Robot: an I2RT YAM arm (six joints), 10 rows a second.
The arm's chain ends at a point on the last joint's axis. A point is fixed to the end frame.
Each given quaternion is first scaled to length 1.
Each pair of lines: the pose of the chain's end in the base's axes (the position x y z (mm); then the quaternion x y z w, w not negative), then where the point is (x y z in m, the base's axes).
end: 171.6 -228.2 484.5 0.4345 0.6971 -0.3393 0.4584
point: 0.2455 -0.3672 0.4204
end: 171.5 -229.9 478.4 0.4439 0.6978 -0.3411 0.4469
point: 0.2415 -0.3694 0.4111
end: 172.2 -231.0 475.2 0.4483 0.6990 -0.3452 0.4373
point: 0.2391 -0.3711 0.4058
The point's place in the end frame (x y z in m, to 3 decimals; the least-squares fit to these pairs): 0.004 0.018 0.169
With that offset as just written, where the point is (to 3 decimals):
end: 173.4 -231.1 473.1 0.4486 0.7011 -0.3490 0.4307
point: 0.238 -0.371 0.402
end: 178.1 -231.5 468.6 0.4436 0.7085 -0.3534 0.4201
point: 0.241 -0.371 0.396
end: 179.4 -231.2 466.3 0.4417 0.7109 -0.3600 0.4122
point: 0.240 -0.372 0.392
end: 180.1 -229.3 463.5 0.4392 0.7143 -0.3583 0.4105
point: 0.241 -0.369 0.389
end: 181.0 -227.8 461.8 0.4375 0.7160 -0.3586 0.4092
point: 0.242 -0.367 0.386
